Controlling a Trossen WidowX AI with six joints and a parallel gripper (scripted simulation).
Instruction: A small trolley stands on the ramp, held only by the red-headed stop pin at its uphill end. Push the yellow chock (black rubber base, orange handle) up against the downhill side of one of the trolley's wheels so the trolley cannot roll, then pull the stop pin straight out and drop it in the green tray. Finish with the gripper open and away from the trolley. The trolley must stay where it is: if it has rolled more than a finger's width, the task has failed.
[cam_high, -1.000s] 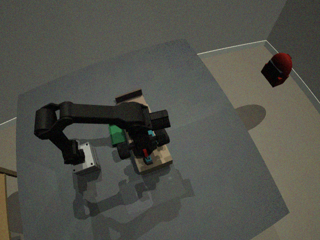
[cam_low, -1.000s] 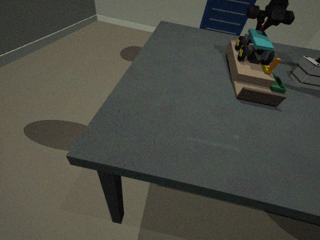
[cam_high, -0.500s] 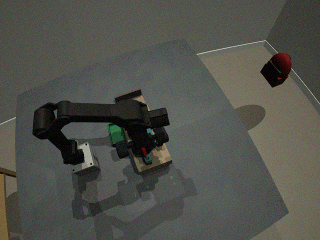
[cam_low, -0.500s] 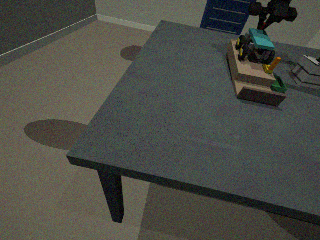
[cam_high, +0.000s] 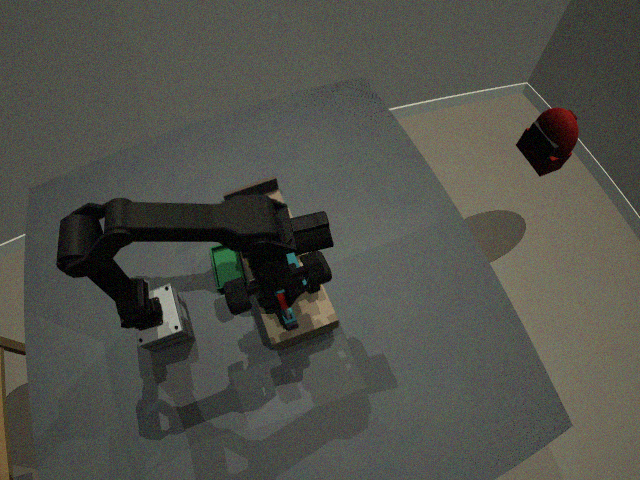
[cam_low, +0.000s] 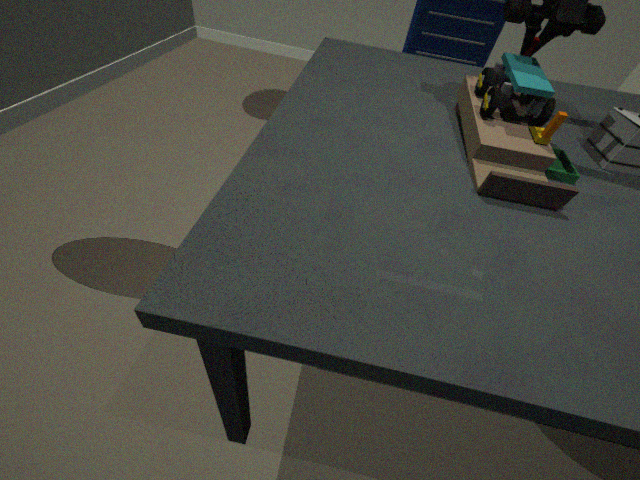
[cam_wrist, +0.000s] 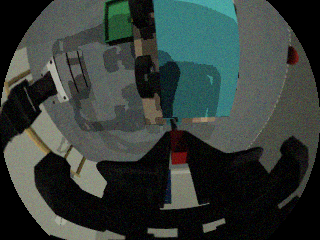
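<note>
The green tray is 11 cm behind my gripper tip, 19 cm to the left of it and 17 cm below it. Also, from my gripper tip: teal-topped trolley (2 cm ahead, 11 cm to the left, 5 cm below); then tan ramp (2 cm ahead, 11 cm to the left, 11 cm below); then red-headed stop pin (right at my gripper tip).
</note>
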